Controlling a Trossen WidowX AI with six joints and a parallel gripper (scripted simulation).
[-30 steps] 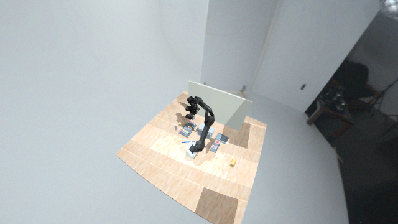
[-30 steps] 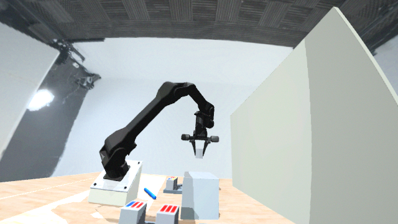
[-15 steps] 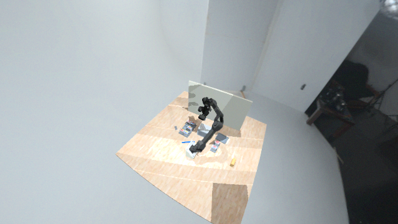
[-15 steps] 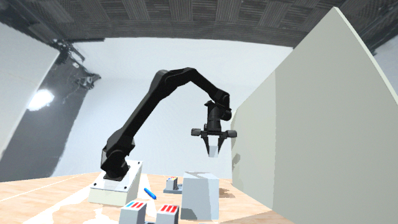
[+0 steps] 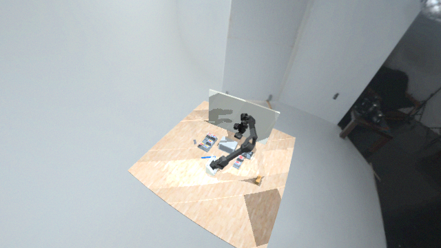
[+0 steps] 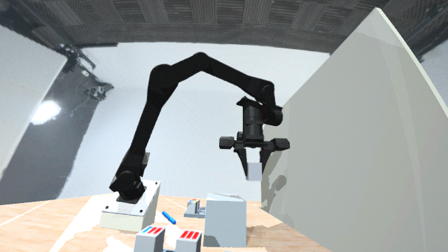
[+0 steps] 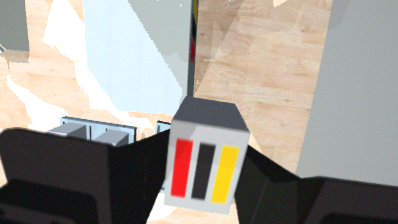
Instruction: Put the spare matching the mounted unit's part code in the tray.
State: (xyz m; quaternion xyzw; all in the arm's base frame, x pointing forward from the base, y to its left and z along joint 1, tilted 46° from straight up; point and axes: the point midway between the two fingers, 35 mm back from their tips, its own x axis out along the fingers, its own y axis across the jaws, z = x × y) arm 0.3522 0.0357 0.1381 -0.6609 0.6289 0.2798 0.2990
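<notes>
The tray lies 30 mm behind my gripper tip, 110 mm to the right of it and 160 mm below it. Also, from my gripper tip: tall panel 170 mm ahead, 90 mm to the left, 70 mm above; then blue pen 270 mm behind, 170 mm to the left, 150 mm below; then mounted unit 70 mm behind, 80 mm to the left, 110 mm below.
</notes>
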